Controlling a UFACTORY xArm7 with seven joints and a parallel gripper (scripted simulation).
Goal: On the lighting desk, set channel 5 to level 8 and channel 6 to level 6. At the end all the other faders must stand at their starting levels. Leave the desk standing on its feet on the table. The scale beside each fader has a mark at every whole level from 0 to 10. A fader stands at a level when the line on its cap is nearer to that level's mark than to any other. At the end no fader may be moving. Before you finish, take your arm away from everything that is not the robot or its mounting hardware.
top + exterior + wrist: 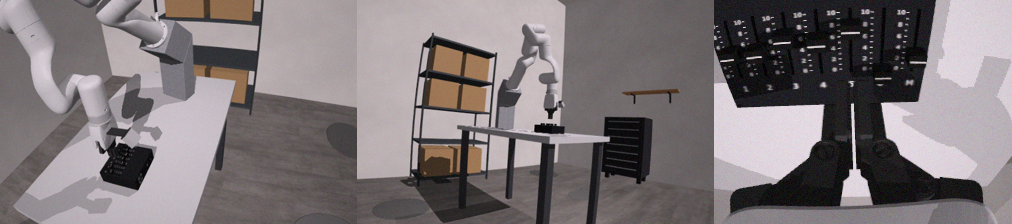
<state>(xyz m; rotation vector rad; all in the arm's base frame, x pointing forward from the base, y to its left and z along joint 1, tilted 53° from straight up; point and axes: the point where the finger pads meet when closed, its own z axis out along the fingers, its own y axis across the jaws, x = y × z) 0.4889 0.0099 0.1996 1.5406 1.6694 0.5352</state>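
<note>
Right now the channel 6 fader cap is 20 mm ahead of my hand, 10 mm to the right of it and 50 mm below it. From my hand the other things lie so: channel 5 fader cap (30 mm to the left, 50 mm below); master fader cap (50 mm ahead, 50 mm below).
</note>
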